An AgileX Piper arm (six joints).
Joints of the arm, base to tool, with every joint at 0 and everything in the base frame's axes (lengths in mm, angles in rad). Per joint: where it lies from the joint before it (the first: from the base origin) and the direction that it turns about. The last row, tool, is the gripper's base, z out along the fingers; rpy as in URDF.
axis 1: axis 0 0 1 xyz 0.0 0.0 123.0
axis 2: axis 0 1 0 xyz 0.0 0.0 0.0
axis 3: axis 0 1 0 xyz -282.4 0.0 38.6
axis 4: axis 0.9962 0 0.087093 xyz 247.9 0.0 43.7
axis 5: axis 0 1 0 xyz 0.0 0.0 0.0
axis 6: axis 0.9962 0 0.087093 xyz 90.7 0.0 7.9
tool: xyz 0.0 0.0 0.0 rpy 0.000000 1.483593 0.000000
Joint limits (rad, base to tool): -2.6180..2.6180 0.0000..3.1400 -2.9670..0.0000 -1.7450..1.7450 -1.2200..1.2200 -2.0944..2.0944
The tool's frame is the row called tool.
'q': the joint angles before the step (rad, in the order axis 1, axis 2, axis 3, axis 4, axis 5, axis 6). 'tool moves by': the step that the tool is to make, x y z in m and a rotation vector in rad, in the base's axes. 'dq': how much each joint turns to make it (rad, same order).
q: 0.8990 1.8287 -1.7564 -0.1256 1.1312 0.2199
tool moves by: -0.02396 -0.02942 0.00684 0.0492 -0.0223 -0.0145
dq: 0.0000 -0.1579 0.1944 -0.0001 -0.0864 0.0288
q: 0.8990 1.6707 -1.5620 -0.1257 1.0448 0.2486
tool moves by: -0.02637 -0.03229 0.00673 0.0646 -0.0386 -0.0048
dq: 0.0000 -0.1693 0.1849 0.0000 -0.0889 0.0187
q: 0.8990 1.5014 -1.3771 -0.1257 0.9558 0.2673
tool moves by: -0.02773 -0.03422 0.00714 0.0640 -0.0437 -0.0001
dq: 0.0000 -0.1739 0.1574 -0.0001 -0.0603 0.0094
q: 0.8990 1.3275 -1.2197 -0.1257 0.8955 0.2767
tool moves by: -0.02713 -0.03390 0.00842 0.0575 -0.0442 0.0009
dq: 0.0000 -0.1690 0.1155 0.0000 -0.0190 0.0019
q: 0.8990 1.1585 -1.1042 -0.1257 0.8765 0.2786
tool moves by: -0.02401 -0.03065 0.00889 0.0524 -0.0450 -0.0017
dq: -0.0001 -0.1509 0.0730 -0.0030 0.0089 0.0004
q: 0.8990 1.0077 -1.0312 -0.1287 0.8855 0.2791
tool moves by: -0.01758 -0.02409 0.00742 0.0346 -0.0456 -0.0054
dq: -0.0001 -0.1136 0.0374 -0.0150 0.0210 0.0004
